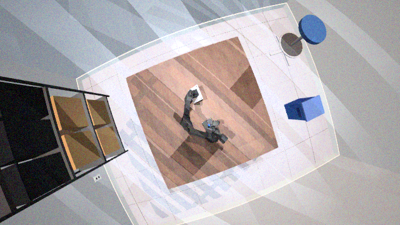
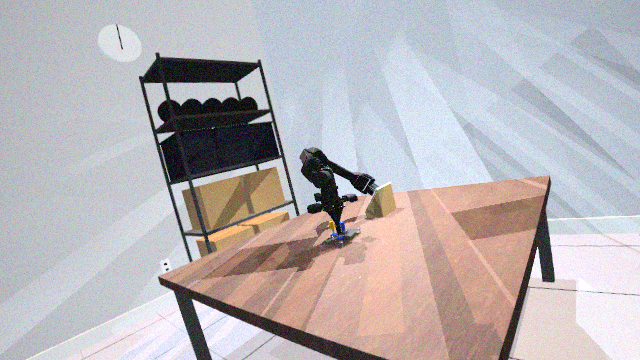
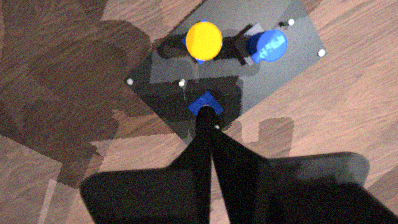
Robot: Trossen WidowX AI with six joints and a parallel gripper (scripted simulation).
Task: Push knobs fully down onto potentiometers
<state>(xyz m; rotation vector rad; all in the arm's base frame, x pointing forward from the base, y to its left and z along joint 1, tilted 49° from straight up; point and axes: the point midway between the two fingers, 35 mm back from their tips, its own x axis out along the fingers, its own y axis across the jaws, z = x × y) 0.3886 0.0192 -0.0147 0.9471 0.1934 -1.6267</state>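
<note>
My gripper tip is 30 mm above the blue potentiometer. The rest, counted from my gripper tip: blue knob (60 mm behind, 30 mm to the right, 20 mm below).
</note>
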